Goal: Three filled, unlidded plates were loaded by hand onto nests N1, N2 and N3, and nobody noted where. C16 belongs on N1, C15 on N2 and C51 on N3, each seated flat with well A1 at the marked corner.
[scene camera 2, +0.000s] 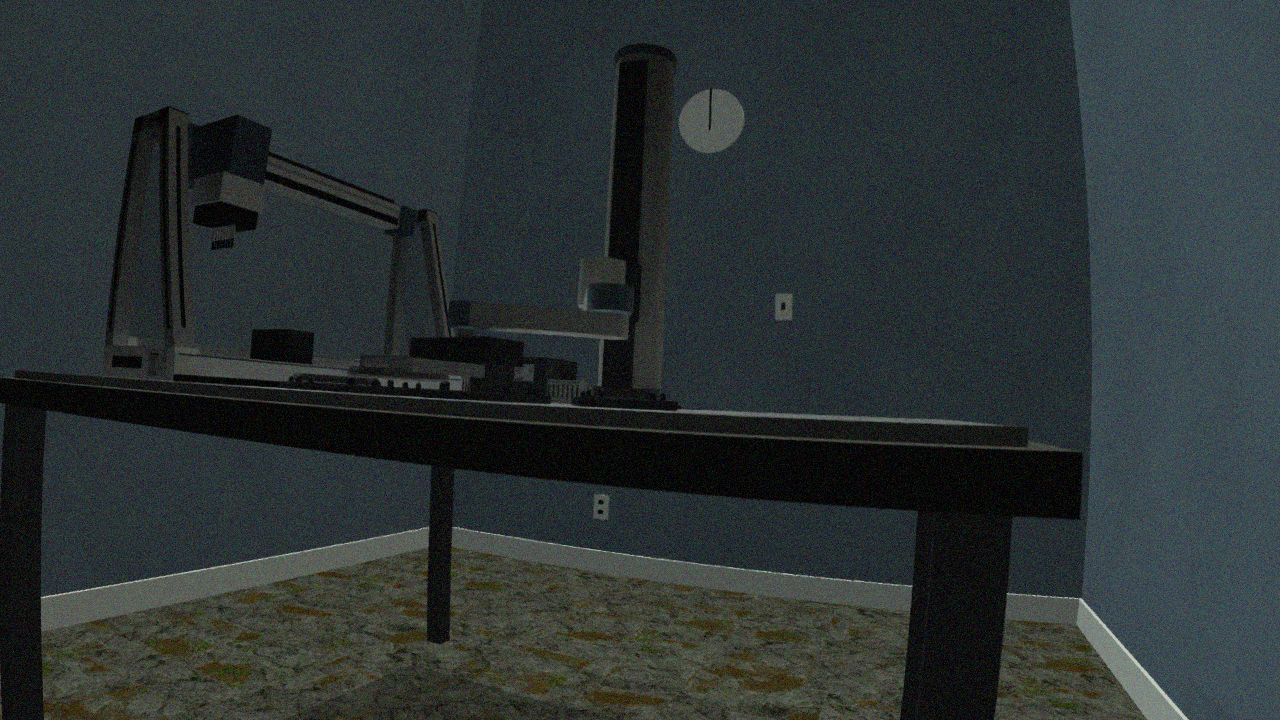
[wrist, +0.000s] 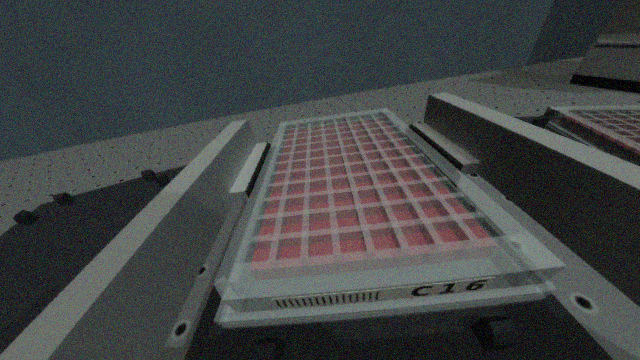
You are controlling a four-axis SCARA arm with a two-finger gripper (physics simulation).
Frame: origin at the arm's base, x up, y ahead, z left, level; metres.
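Where they show: gripper, fingertip midpoint: (scene camera 2: 387, 364) (wrist: 337, 124).
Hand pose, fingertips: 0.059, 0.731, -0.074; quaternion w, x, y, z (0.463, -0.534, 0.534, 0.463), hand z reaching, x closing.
Note:
After its pixels a point has its place, as x, y, z.
A clear plate marked C16 (wrist: 340, 215) @[0.049, 0.672, -0.058] with red-filled wells lies between the finger pads in the wrist view. Its label and barcode face the camera. My gripper (scene camera 2: 402, 365) @[0.058, 0.731, -0.074] (wrist: 337, 124) @[0.058, 0.731, -0.074] is shut on it, low over the table in the scene view. Dark nest parts show under the plate's near edge; whether it touches them cannot be told. Another red-filled plate (wrist: 610, 122) @[0.037, 0.708, -0.250] shows in part at the right edge of the wrist view; its label is hidden. C15, C51, the nest names and the marked corners cannot be made out.
A dark base (wrist: 95, 215) @[0.025, 0.740, 0.098] with small knobs lies left of the fingers. In the scene view, a gantry frame (scene camera 2: 147, 241) @[0.258, 0.850, -0.585] stands at the left of the table, a dark block (scene camera 2: 281, 344) @[0.101, 0.565, -0.532] near it, and the arm's column (scene camera 2: 653, 223) @[0.439, 0.044, 0.060] stands right of the gripper.

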